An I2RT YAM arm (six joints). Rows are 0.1 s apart.
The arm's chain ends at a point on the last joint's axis. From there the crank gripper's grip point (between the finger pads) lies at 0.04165 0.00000 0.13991 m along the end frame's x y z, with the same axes.
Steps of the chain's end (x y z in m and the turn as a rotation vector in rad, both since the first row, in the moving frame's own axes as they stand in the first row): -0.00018 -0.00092 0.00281 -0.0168 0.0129 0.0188; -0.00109 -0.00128 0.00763 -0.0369 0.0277 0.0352; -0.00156 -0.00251 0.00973 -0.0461 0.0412 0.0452; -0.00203 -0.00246 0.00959 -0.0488 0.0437 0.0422; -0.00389 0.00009 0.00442 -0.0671 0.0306 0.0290; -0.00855 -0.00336 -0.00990 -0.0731 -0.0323 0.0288; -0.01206 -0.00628 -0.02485 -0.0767 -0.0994 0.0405; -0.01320 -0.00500 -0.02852 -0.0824 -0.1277 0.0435; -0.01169 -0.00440 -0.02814 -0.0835 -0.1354 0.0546; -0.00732 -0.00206 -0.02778 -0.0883 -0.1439 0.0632; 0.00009 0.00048 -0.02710 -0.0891 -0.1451 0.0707; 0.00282 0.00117 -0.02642 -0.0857 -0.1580 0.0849
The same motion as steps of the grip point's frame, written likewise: 0.00159 0.00223 0.00223 -0.0168 0.0129 0.0188; 0.00265 0.00539 0.00630 -0.0369 0.0277 0.0352; 0.00398 0.00590 0.00771 -0.0461 0.0412 0.0452; 0.00386 0.00620 0.00743 -0.0488 0.0437 0.0422; 0.00021 0.01069 0.00273 -0.0671 0.0306 0.0290; -0.01325 0.00804 -0.00905 -0.0731 -0.0323 0.0288; -0.02638 0.00598 -0.02189 -0.0767 -0.0994 0.0405; -0.03162 0.00812 -0.02491 -0.0824 -0.1277 0.0435; -0.03131 0.00921 -0.02439 -0.0835 -0.1354 0.0546; -0.02825 0.01247 -0.02392 -0.0883 -0.1439 0.0632; -0.02108 0.01536 -0.02324 -0.0891 -0.1451 0.0707; -0.02032 0.01594 -0.02229 -0.0857 -0.1580 0.0849
